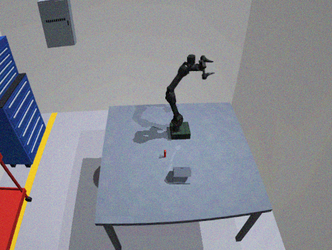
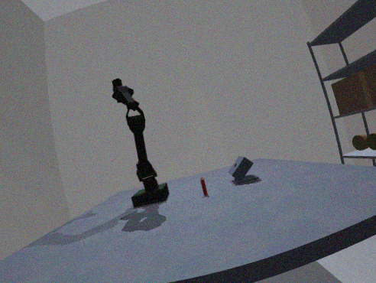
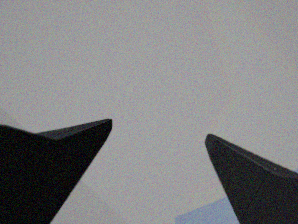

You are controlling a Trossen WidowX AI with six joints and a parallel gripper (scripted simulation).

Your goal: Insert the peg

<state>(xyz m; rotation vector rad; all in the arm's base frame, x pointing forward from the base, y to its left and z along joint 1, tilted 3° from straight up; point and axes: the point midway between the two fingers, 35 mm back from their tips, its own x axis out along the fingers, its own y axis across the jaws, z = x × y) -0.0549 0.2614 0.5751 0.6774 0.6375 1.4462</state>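
My gripper tip is 340 mm short of the red peg, 410 mm to the left of it and 580 mm above it. Round my gripper tip: panel: 550 mm ahead, 310 mm to the right, 570 mm below.
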